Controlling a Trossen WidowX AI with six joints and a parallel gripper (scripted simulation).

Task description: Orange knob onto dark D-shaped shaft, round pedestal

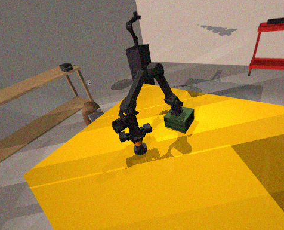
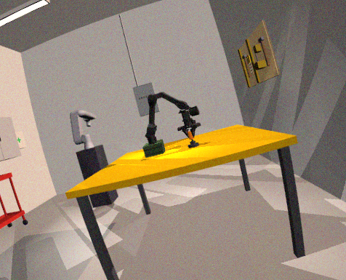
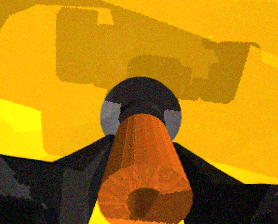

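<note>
Now: the orange knob 20 mm above my gripper tip. From my gripper tip the other things lie so: pedestal 40 mm below.
</note>
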